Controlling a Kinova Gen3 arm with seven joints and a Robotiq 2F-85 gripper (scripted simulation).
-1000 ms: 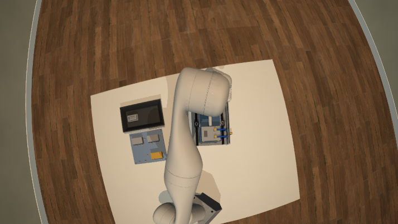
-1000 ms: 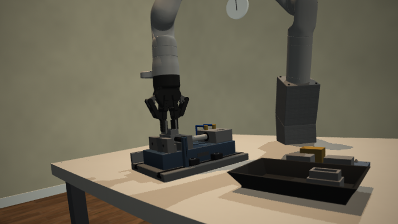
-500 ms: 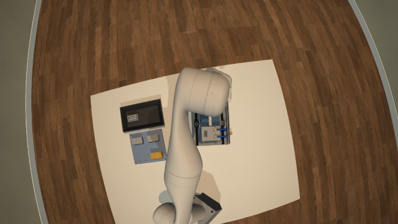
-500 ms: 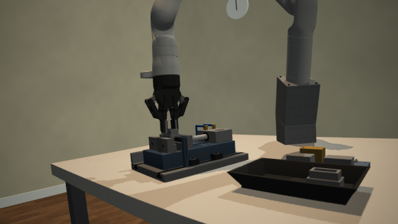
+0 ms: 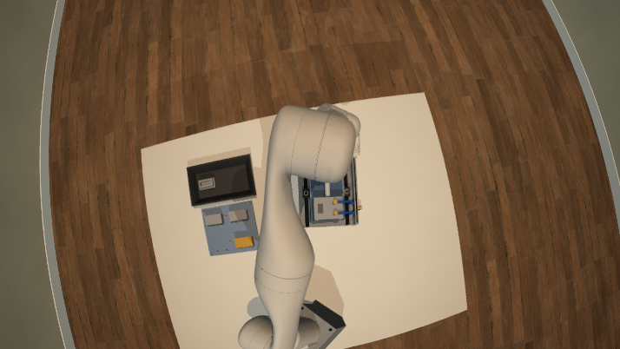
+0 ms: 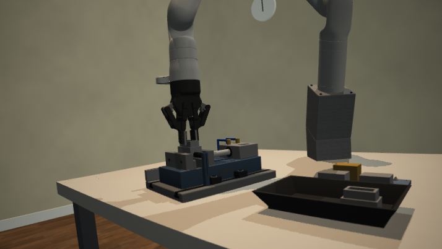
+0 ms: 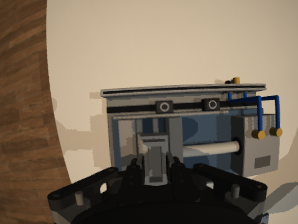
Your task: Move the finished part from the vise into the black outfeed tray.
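The rod lies 80 mm behind my hand, 50 mm below it and 10 mm to the left of it. From my hand the other things lie so: yellow block (310 mm to the left, 230 mm behind, 100 mm below); fixture plate (350 mm to the left, 180 mm behind, 130 mm below); blue vise (90 mm below, 70 mm behind, 10 mm to the left).
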